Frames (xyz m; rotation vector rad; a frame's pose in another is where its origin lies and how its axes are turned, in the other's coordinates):
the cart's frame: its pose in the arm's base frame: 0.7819 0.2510 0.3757 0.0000 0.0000 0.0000
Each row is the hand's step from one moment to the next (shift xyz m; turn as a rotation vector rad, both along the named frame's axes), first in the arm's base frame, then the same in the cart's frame.
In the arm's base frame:
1: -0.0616 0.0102 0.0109 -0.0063 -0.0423 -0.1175
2: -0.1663 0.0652 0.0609 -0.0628 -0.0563 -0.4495
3: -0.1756 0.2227 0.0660 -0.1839 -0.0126 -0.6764
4: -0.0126 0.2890 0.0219 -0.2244 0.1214 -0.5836
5: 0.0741 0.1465 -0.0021 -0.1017 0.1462 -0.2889
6: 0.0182 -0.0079 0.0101 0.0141 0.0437 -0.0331
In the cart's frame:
1: -0.0616 0.0102 0.0109 -0.0063 -0.0423 -0.1175
2: -0.1663 0.0652 0.0609 -0.0628 -0.0563 -0.4495
3: -0.1756 0.2227 0.0660 -0.1839 -0.0126 -0.6764
4: -0.0126 0.2890 0.0219 -0.2244 0.1214 -0.5836
5: 0.0741 0.1465 -0.0021 -0.1017 0.1462 -0.2889
6: 0.0182 -0.0079 0.0101 0.0141 0.0437 -0.0331

